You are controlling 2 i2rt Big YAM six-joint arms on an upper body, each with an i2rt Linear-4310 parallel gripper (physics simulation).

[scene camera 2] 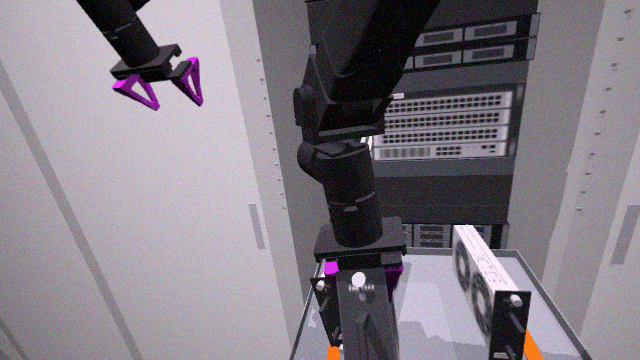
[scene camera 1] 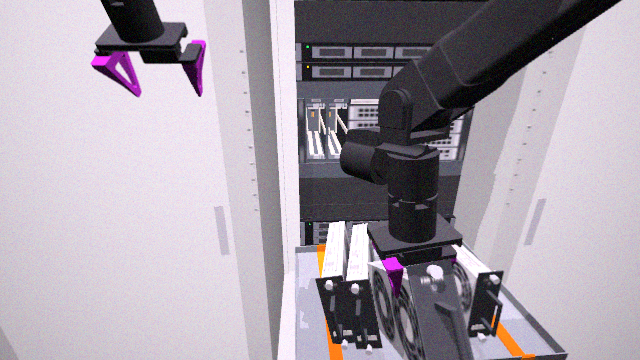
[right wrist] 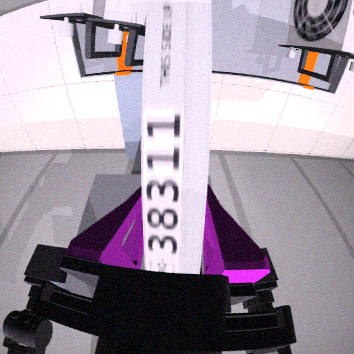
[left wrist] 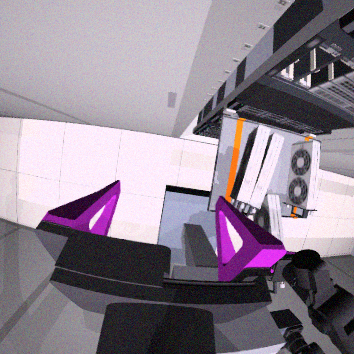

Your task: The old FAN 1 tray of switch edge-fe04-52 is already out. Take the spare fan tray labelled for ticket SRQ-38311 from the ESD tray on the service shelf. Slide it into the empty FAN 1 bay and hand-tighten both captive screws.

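Observation:
The fan tray labelled 38311 (scene camera 1: 440,320) (scene camera 2: 367,320) (right wrist: 162,200) is upright between the fingers of my right gripper (scene camera 1: 422,272) (scene camera 2: 361,275), its screwed faceplate towards the scene cameras. It is held at the front of the ESD tray (scene camera 1: 307,280) (scene camera 2: 420,300) (left wrist: 225,150); its lower edge is out of view. My left gripper (scene camera 1: 170,94) (scene camera 2: 179,106) (left wrist: 169,192) is open and empty, high at the left. The switch (scene camera 1: 364,112) (scene camera 2: 445,120) has two open bays (scene camera 1: 315,130) (left wrist: 300,70) at its left; I cannot read which is FAN 1. My right arm hides them almost wholly in scene camera 2.
Two spare fan trays (scene camera 1: 334,252) (scene camera 1: 358,255) stand left of the held one; another (scene camera 1: 487,300) (scene camera 2: 510,320) (left wrist: 305,172) stands at the right. White cabinet panels (scene camera 1: 125,200) (scene camera 2: 165,200) flank the rack. My right arm (scene camera 1: 412,200) (scene camera 2: 352,200) reaches down in front of the switch.

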